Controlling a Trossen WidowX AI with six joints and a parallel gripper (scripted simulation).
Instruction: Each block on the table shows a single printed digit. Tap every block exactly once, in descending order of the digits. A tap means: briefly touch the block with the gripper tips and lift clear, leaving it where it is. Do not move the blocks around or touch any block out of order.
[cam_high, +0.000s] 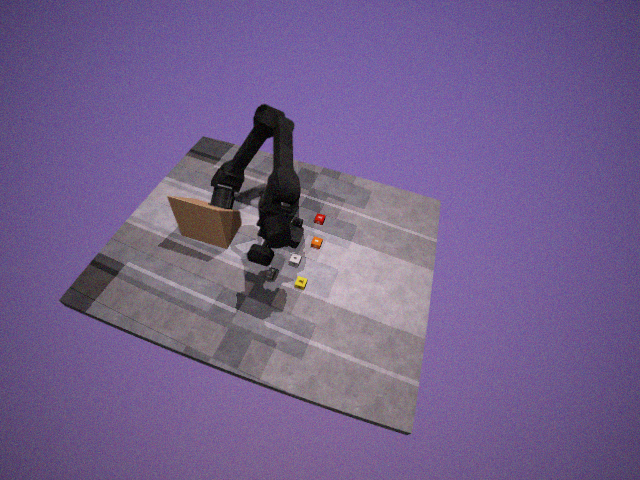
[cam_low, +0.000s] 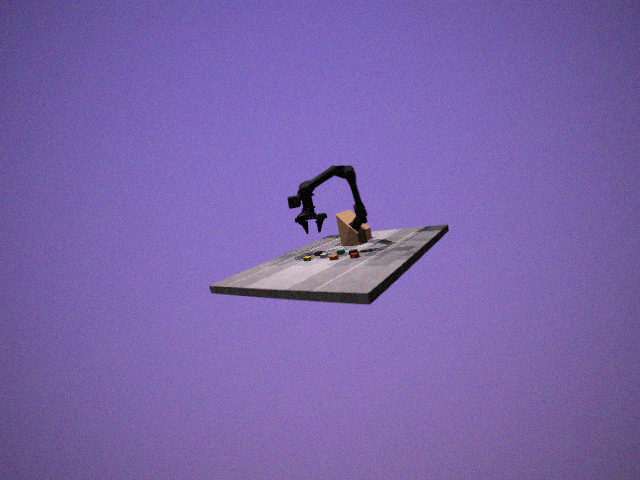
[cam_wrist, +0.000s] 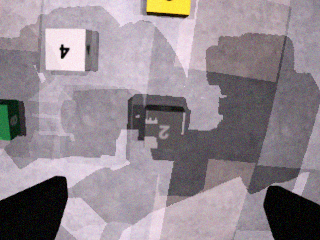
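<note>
Right now the yellow block is 12 cm below my gripper tip, 10 cm ahead of it and 1 cm to the right of it. Round my gripper tip: white block (12 cm below, 7 cm to the left, 6 cm ahead); then grey block (12 cm below, 1 cm behind); then green block (15 cm to the left, 12 cm below).
</note>
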